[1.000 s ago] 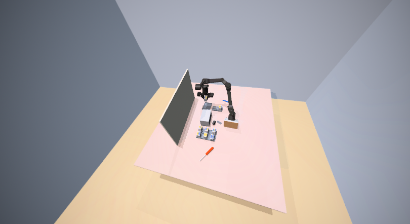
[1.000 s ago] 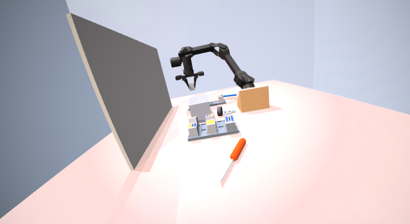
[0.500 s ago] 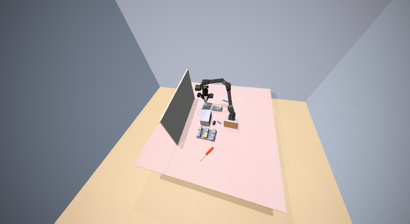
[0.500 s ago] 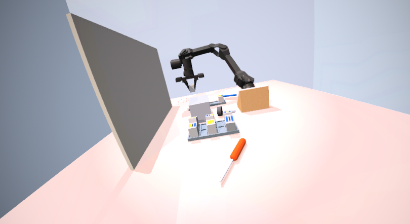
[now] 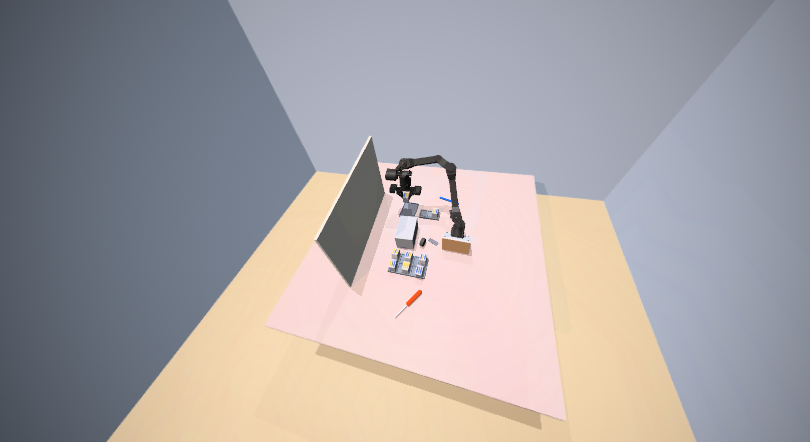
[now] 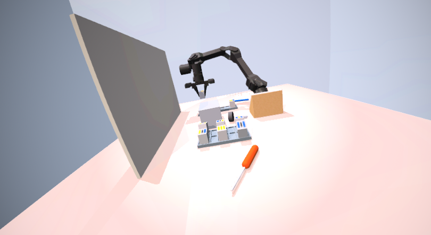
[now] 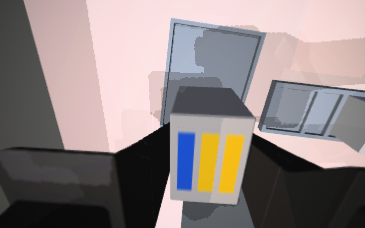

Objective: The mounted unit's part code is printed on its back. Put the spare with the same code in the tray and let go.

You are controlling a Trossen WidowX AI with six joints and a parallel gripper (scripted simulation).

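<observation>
Right now my gripper tip is 11 cm above the grey tray and 1 cm past it. Round my gripper tip: grey mounted unit 21 cm to the left, 7 cm behind, 6 cm below; then grey spare block 2 cm above; then rack 15 cm behind, 10 cm below.
</observation>
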